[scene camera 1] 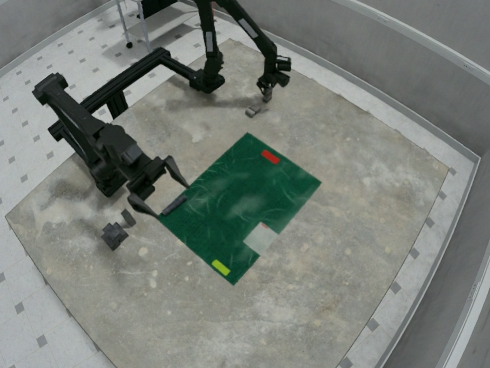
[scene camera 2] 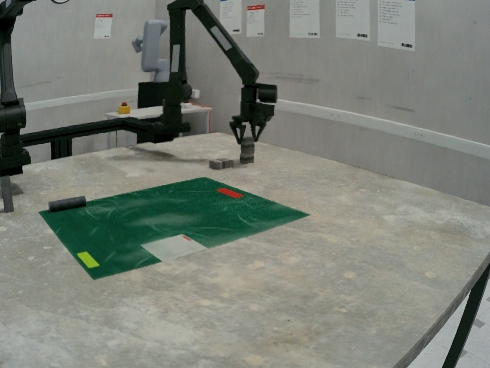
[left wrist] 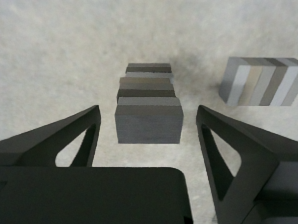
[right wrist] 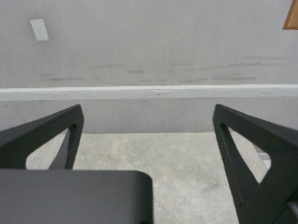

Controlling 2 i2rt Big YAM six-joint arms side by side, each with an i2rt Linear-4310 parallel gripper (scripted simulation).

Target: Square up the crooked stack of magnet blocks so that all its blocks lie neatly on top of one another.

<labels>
my right gripper: scene camera 1; right wrist; not seen in scene camera 2 (out of frame); not seen in the left wrist view (out of frame)
green mat: scene camera 1; scene camera 2; not seen in the left wrist view (out of frame); not seen in the right wrist view (out of frame)
same spot on my right gripper: (scene camera 1: 153,169) = (right wrist: 78,182)
same spot on green mat: (scene camera 2: 111,235) = (scene camera 1: 221,235)
</labels>
